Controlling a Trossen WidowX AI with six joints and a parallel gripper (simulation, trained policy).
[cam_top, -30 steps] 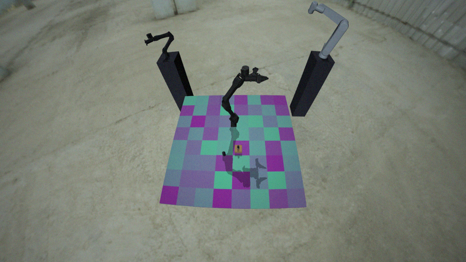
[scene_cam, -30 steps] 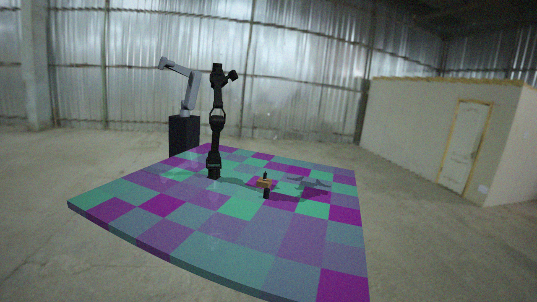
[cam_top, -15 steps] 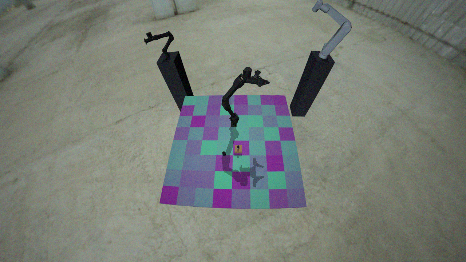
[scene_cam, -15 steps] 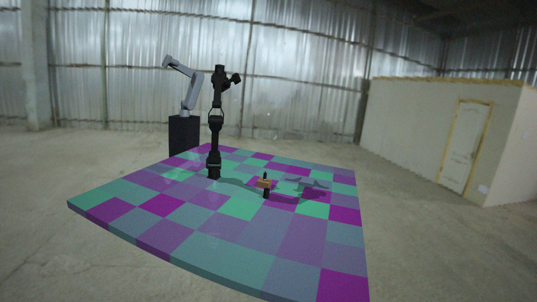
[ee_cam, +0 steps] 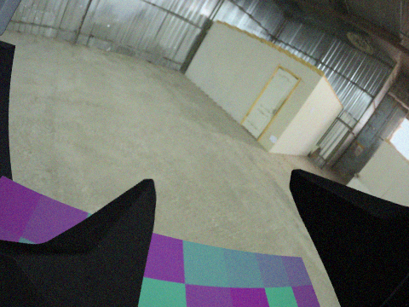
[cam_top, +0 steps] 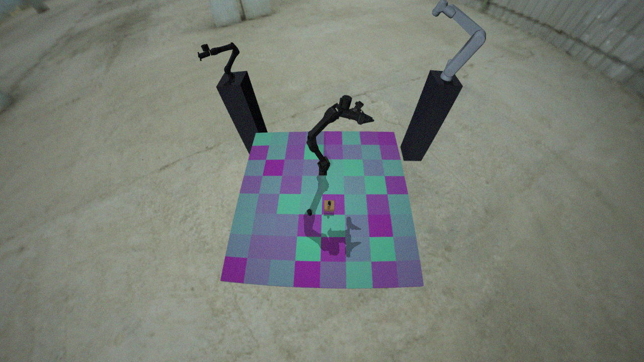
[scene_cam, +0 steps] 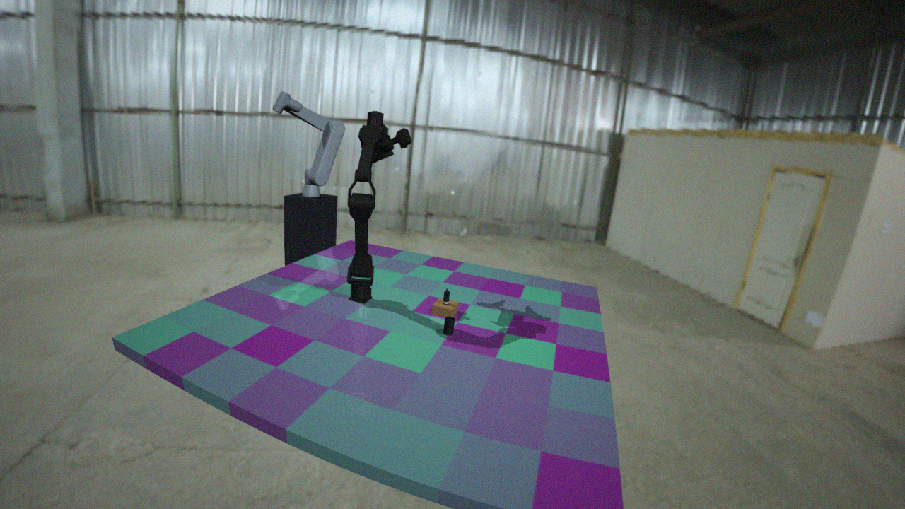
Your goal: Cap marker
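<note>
My gripper tip is 39 cm short of the dark cap, 40 cm to the left of it and 49 cm above it. Also, from my gripper tip: dark marker (33 cm ahead, 26 cm to the right, 45 cm below).
</note>
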